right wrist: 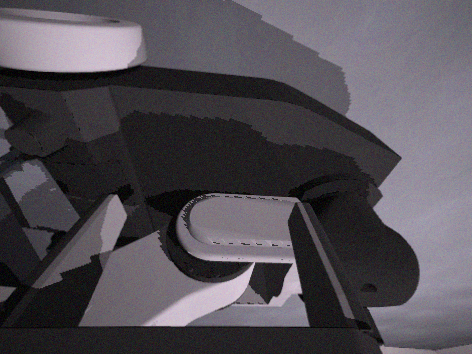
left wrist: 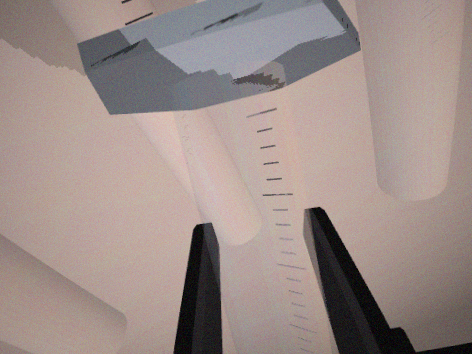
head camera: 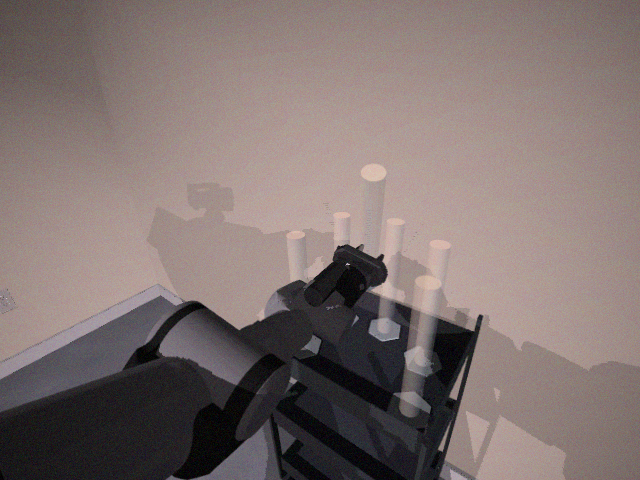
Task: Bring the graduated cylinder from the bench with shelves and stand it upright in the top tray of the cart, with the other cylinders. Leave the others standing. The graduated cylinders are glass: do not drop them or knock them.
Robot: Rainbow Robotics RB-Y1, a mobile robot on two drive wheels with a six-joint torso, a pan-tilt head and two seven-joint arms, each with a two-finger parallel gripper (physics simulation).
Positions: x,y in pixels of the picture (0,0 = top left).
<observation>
my left gripper: left wrist 259,228; head camera 371,252; not seen in the right wrist view (out of frame)
my right gripper: right wrist 209,208; not seen in the left wrist view (out of frame); not seen in the head camera view (out of frame)
</observation>
